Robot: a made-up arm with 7 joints. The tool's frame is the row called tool.
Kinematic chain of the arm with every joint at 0, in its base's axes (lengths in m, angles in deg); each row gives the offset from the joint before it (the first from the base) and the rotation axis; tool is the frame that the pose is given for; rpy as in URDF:
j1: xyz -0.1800 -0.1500 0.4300 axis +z
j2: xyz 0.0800 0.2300 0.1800 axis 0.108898 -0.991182 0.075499
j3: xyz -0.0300 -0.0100 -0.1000 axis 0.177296 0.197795 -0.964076
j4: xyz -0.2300 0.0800 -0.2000 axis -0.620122 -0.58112 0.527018
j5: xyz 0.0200 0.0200 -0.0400 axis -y
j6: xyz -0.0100 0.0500 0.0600 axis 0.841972 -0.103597 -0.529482
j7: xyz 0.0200 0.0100 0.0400 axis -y
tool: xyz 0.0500 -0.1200 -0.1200 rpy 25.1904 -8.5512 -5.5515
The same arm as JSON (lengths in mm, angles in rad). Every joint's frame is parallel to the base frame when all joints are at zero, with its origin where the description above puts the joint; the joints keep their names.
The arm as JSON. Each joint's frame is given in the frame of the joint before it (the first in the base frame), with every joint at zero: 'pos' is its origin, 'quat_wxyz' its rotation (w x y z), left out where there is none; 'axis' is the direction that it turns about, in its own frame. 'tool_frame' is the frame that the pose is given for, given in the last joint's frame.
{
  "length_unit": "mm",
  "angle_unit": "rad",
  "joints": [
    {
      "joint": "j1",
      "pos": [
        -180.0,
        -150.0,
        430.0
      ],
      "axis": "+z"
    },
    {
      "joint": "j2",
      "pos": [
        80.0,
        230.0,
        180.0
      ],
      "axis": [
        0.108898,
        -0.991182,
        0.075499
      ]
    },
    {
      "joint": "j3",
      "pos": [
        -30.0,
        -10.0,
        -100.0
      ],
      "axis": [
        0.177296,
        0.197795,
        -0.964076
      ]
    },
    {
      "joint": "j4",
      "pos": [
        -230.0,
        80.0,
        -200.0
      ],
      "axis": [
        -0.620122,
        -0.58112,
        0.527018
      ]
    },
    {
      "joint": "j5",
      "pos": [
        20.0,
        20.0,
        -40.0
      ],
      "axis": "-y"
    },
    {
      "joint": "j6",
      "pos": [
        -10.0,
        50.0,
        60.0
      ],
      "axis": [
        0.841972,
        -0.103597,
        -0.529482
      ]
    },
    {
      "joint": "j7",
      "pos": [
        20.0,
        10.0,
        40.0
      ],
      "axis": "-y"
    }
  ],
  "tool_frame": {
    "pos": [
      50.0,
      -120.0,
      -120.0
    ],
    "quat_wxyz": [
      0.972864,
      0.213676,
      -0.083205,
      -0.030892
    ]
  }
}

